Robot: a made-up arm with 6 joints.
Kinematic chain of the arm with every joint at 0, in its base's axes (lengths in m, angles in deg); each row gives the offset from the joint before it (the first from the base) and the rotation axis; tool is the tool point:
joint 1: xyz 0 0 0.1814 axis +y
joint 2: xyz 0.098 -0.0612 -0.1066 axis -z
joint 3: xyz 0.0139 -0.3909 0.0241 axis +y
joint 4: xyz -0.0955 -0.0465 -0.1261 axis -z
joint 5: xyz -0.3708 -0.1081 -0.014 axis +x
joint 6: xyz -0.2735 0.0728 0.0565 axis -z
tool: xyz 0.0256 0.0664 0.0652
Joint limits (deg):
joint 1: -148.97..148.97
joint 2: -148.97..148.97
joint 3: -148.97..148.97
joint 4: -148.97..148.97
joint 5: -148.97..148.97
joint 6: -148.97..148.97
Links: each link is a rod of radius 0.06 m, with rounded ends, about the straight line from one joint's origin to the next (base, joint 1, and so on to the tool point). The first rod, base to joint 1, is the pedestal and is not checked.
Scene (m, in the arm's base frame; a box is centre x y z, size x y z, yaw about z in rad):
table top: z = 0
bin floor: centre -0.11 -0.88 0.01 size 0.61 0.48 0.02 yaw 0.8
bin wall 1: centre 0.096 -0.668 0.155 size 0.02 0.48 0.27 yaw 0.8
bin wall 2: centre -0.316 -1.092 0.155 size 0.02 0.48 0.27 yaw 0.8
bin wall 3: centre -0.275 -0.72 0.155 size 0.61 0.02 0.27 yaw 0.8
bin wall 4: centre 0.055 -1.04 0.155 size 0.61 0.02 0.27 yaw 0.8
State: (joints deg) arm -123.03 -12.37 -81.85 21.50 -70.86 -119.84
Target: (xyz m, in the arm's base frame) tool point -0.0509 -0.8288 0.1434
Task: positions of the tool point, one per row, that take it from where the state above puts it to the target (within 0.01 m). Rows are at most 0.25 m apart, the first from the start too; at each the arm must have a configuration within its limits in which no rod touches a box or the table.
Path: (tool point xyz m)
1: 0.6860 -0.2526 0.6700
2: 0.7056 -0.3627 0.5424
3: 0.6579 -0.5034 0.4451
4: 0.5448 -0.6473 0.3932
5: 0.3769 -0.7650 0.3913
6: 0.1712 -0.8313 0.4326
7: -0.0509 -0.8288 0.5009
8: -0.0552 -0.8490 0.3202
9: -0.0509 -0.8288 0.1434

